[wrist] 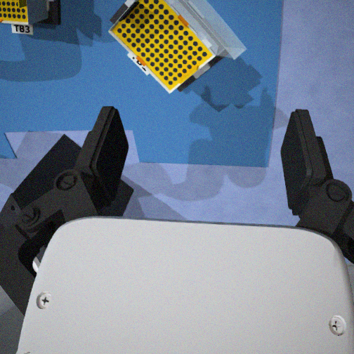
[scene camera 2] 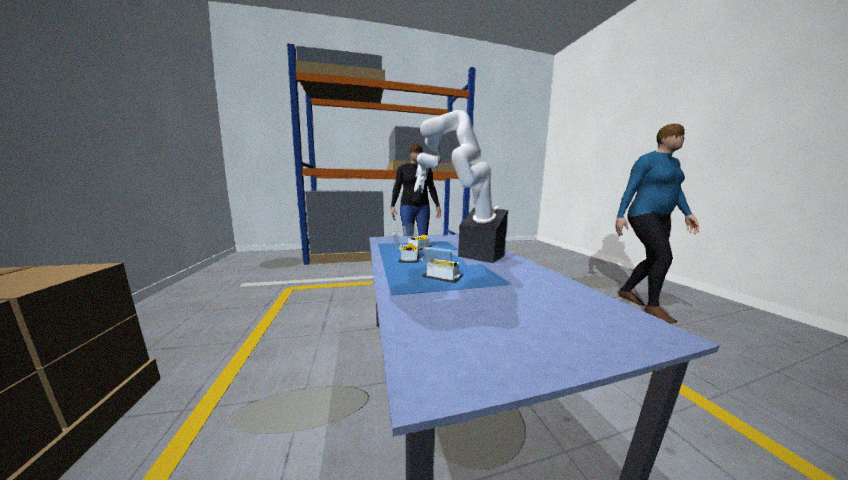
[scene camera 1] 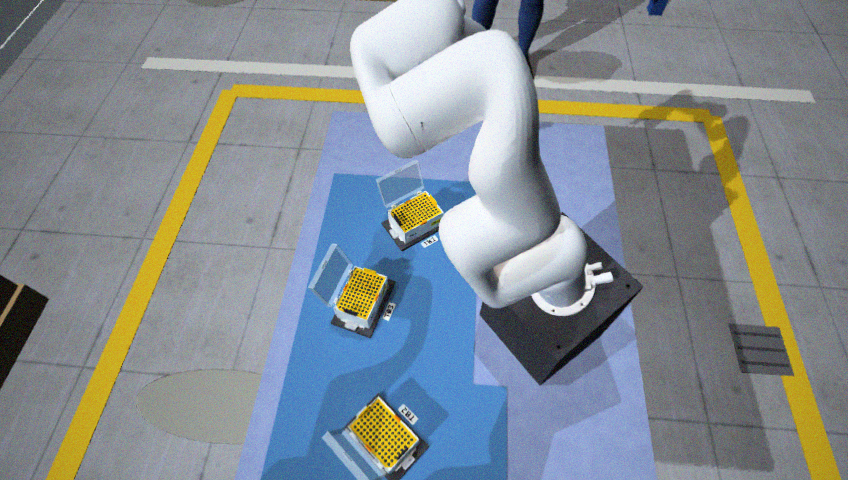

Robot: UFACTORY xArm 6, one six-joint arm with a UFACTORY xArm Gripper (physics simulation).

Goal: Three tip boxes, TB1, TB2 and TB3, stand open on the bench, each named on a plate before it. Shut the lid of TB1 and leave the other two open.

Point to a blue mat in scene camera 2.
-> At 403, 278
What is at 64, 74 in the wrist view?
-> A blue mat.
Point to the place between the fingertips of my gripper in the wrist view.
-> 202, 126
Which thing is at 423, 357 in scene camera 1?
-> A blue mat.
